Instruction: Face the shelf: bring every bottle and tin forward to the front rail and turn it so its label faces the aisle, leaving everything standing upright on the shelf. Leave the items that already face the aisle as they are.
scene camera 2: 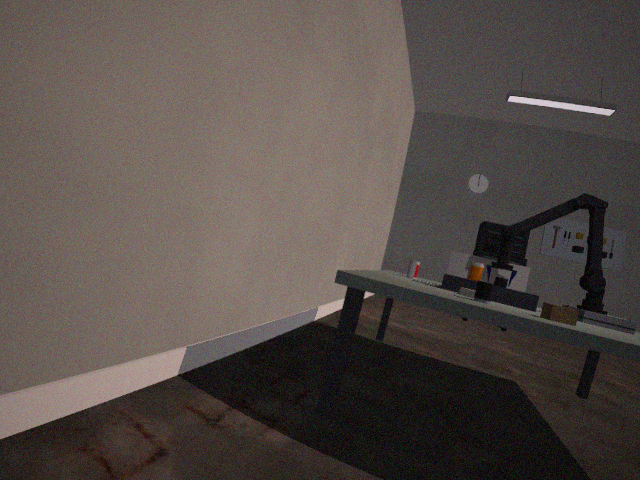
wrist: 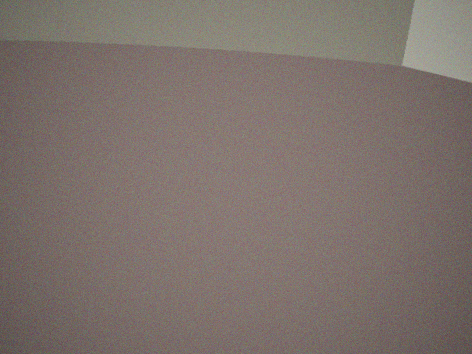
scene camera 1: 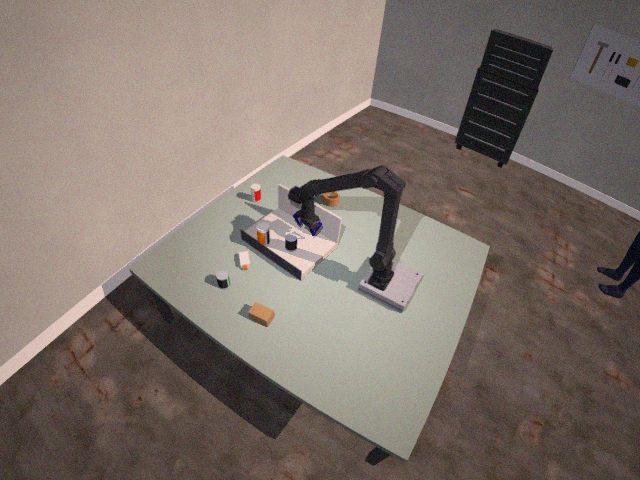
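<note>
The shelf has a dark front rail and a pale back board. An orange bottle with a white cap stands upright near the rail, a dark blue patch on its side. A black tin with a grey top stands upright to its right; no label shows on it. My gripper is open and empty, pointing down above the shelf, behind and above the tin. The gripper, bottle and tin do not show in the wrist view, which shows a plain mauve surface.
On the table around the shelf are a red-and-white canister, a white box with an orange end, a black tin with a green patch, an orange-brown block and a brown ring-shaped item behind the back board.
</note>
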